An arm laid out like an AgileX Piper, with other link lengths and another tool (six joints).
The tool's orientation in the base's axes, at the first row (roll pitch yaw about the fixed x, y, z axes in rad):
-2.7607, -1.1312, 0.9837
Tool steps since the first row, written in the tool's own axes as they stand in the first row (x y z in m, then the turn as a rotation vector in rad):
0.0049, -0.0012, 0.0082, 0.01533, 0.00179, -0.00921
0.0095, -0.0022, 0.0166, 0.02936, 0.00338, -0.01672
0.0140, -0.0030, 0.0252, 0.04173, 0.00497, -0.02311
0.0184, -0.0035, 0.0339, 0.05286, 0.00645, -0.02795
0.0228, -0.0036, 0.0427, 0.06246, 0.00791, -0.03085
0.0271, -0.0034, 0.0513, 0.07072, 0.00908, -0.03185
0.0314, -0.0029, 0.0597, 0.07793, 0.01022, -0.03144
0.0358, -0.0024, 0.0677, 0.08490, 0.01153, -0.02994
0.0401, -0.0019, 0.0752, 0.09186, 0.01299, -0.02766
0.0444, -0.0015, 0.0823, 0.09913, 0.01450, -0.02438
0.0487, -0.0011, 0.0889, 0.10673, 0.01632, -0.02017
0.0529, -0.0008, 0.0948, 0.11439, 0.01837, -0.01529
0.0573, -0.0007, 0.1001, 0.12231, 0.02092, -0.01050
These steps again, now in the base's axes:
0.0013, 0.0094, 0.0014, 0.00390, -0.00333, 0.01723
0.0027, 0.0189, 0.0024, 0.00756, -0.00553, 0.03264
0.0044, 0.0285, 0.0032, 0.01100, -0.00730, 0.04611
0.0063, 0.0380, 0.0038, 0.01429, -0.00809, 0.05786
0.0086, 0.0476, 0.0043, 0.01750, -0.00765, 0.06746
0.0111, 0.0568, 0.0048, 0.02042, -0.00590, 0.07514
0.0139, 0.0659, 0.0053, 0.02327, -0.00325, 0.08132
0.0167, 0.0745, 0.0060, 0.02641, 0.00028, 0.08683
0.0194, 0.0827, 0.0069, 0.02981, 0.00446, 0.09200
0.0219, 0.0906, 0.0079, 0.03348, 0.00966, 0.09704
0.0243, 0.0980, 0.0091, 0.03767, 0.01573, 0.10197
0.0265, 0.1048, 0.0105, 0.04221, 0.02239, 0.10665
0.0284, 0.1111, 0.0124, 0.04726, 0.02893, 0.11152

